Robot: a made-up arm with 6 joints.
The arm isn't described. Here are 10 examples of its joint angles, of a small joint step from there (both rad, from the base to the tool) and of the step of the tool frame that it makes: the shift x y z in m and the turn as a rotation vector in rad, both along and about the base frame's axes.
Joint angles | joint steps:
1: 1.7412 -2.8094 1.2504 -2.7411 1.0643 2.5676 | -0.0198 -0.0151 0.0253 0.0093 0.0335 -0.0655
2: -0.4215 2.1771 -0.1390 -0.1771 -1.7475 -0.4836 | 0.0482 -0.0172 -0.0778 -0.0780 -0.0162 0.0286
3: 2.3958 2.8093 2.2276 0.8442 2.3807 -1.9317 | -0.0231 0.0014 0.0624 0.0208 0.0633 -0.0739
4: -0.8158 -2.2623 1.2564 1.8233 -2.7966 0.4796 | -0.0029 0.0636 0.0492 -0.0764 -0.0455 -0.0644
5: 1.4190 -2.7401 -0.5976 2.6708 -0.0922 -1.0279 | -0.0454 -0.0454 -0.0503 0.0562 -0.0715 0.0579
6: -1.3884 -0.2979 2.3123 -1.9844 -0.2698 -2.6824 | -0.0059 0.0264 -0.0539 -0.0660 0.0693 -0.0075
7: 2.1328 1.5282 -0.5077 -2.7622 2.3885 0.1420 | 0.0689 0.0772 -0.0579 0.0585 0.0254 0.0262
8: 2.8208 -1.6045 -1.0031 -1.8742 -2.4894 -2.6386 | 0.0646 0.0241 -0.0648 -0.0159 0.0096 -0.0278
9: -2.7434 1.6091 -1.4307 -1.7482 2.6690 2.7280 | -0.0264 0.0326 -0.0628 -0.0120 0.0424 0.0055
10: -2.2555 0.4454 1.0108 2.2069 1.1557 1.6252 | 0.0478 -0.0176 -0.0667 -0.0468 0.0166 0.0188
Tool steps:
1: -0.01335 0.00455 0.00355 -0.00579 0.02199 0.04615
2: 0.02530 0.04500 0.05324 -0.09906 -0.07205 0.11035
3: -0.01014 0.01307 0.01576 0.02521 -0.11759 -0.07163
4: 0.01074 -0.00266 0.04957 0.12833 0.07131 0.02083
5: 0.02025 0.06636 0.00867 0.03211 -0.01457 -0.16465
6: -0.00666 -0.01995 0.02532 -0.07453 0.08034 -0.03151
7: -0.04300 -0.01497 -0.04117 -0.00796 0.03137 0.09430
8: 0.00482 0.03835 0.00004 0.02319 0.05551 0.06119
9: 0.01100 0.00827 -0.01489 -0.05031 0.02309 -0.04982
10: 0.04663 -0.00379 0.04692 -0.03681 0.08253 0.06485
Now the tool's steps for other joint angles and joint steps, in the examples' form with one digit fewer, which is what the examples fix.
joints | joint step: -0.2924 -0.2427 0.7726 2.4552 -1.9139 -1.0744 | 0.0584 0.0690 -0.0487 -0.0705 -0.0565 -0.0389
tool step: 0.0306 0.0010 -0.0019 0.0029 0.0890 0.0048
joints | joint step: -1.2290 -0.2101 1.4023 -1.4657 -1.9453 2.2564 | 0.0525 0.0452 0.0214 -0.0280 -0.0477 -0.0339
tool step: 0.0231 -0.0129 -0.0309 0.0186 0.0383 0.0895
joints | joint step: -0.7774 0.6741 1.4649 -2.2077 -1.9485 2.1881 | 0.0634 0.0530 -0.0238 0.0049 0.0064 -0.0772
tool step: 0.0255 0.0297 -0.0223 0.0134 -0.0566 0.0764
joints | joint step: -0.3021 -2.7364 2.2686 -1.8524 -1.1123 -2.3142 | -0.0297 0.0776 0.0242 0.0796 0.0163 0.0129
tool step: 0.0284 0.0016 0.0357 0.0173 0.1091 0.0560
